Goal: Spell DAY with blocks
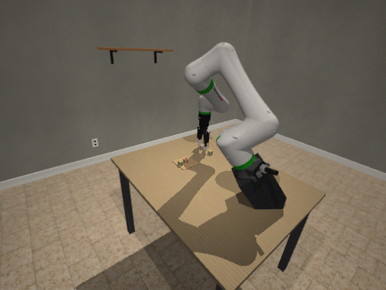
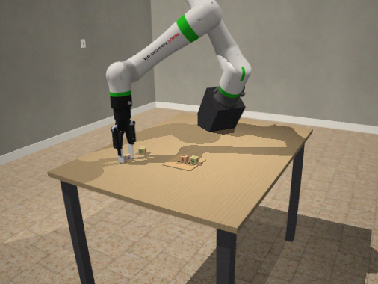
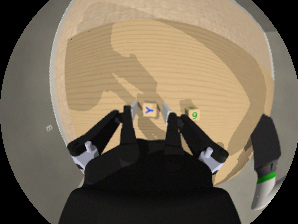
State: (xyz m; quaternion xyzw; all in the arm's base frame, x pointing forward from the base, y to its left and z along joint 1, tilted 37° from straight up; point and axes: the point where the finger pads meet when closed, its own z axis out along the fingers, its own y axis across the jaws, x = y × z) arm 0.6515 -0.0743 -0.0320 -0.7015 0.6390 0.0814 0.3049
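My gripper is now 220 mm to the right of the tan mat, 160 mm past it and 30 mm above it.
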